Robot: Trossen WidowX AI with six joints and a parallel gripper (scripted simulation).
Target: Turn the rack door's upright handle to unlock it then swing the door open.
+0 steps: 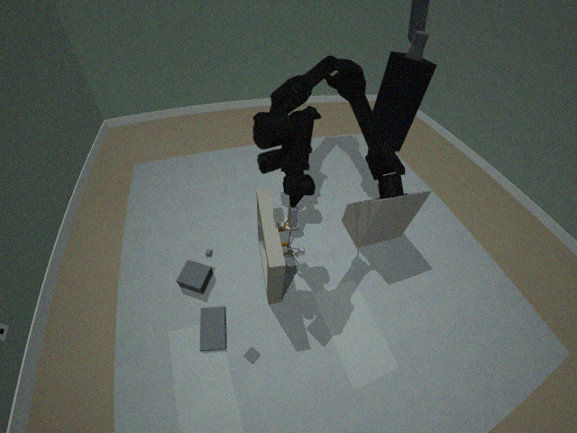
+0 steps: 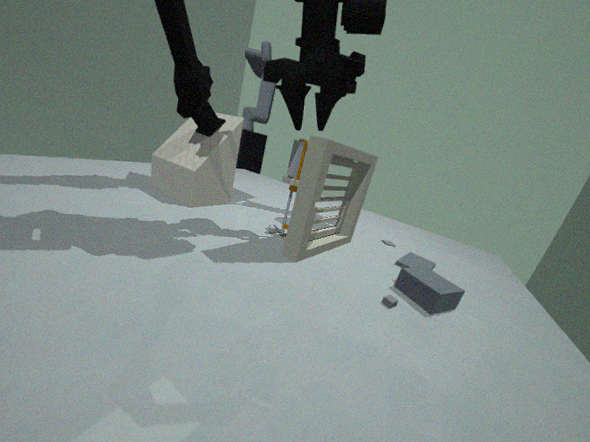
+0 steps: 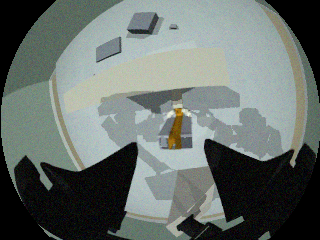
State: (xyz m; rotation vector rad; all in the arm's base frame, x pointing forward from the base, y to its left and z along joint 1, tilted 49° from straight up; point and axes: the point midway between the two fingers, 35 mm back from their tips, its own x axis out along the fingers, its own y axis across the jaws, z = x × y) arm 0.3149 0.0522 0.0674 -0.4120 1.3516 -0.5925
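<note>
The upright handle lies 100 mm below my gripper tip and 10 mm behind it. The rest, counted from my gripper tip: grey box 290 mm ahead, 210 mm below, 50 mm to the left; then flat grey slab 250 mm ahead, 230 mm below, 210 mm to the left.
</note>
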